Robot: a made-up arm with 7 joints.
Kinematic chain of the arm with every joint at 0, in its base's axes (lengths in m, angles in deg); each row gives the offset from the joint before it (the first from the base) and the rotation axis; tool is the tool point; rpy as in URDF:
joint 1: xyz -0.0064 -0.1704 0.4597 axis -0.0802 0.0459 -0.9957
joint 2: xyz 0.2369 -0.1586 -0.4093 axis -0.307 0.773 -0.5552
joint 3: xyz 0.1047 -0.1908 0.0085 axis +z
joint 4: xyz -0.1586 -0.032 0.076 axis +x
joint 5: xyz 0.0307 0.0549 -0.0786 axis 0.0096 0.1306 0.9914
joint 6: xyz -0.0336 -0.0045 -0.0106 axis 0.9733 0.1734 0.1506
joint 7: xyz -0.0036 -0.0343 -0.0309 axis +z
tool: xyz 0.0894 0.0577 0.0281 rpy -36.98 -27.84 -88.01
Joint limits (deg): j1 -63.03..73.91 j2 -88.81..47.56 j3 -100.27..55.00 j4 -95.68..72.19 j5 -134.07..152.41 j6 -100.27..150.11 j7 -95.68..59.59
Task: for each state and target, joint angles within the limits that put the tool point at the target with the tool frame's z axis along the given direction. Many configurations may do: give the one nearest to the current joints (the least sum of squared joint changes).
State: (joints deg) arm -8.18 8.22 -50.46 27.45 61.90 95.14 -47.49
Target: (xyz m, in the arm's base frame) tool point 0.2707 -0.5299 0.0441 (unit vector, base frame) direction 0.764 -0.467 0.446
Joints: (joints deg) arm 25.85 8.05 -64.76 28.09 96.13 52.31 -41.25
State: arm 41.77 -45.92 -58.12 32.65 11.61 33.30 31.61
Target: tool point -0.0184 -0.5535 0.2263 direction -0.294 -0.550 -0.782
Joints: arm 45.31 -62.02 -69.22 72.19 -30.44 75.70 18.68
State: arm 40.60 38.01 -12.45 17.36 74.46 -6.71 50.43
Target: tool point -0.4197 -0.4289 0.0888 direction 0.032 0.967 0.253
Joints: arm 73.91 11.85 17.13 -16.47 69.02 -35.03 59.59
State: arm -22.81 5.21 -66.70 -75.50 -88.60 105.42 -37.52
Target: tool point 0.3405 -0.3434 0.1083 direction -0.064 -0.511 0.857
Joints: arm -39.08 20.07 -66.40 -82.97 -70.12 127.08 -64.17
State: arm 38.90 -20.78 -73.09 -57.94 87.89 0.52 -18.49
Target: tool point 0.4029 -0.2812 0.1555 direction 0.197 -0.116 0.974
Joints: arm -5.31 -54.14 -85.27 -0.40 70.13 12.62 -12.03
